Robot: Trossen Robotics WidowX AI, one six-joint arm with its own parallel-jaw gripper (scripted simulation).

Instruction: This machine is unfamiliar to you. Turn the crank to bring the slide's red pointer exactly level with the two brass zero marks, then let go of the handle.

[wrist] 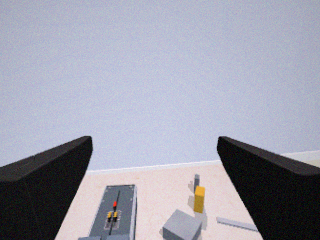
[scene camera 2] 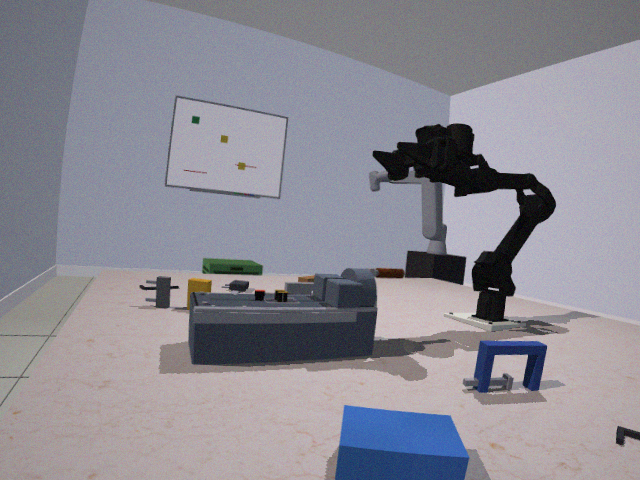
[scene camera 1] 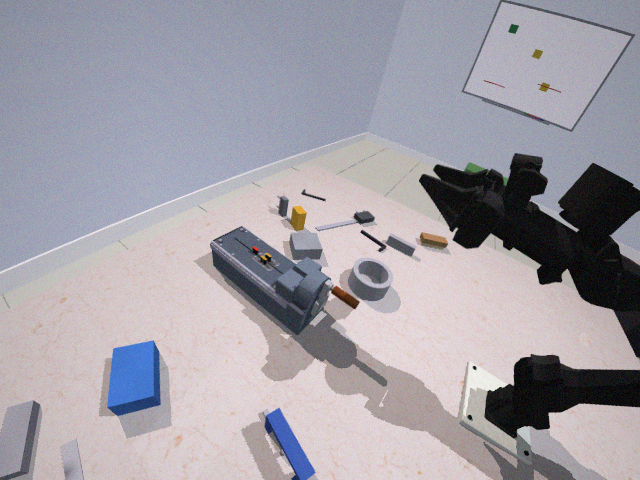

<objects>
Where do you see a grey block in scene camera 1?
302, 245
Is the gripper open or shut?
Open.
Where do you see a blue clamp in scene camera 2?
536, 351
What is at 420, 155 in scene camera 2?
The gripper.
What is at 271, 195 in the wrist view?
The gripper.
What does the gripper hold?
Nothing.
</objects>
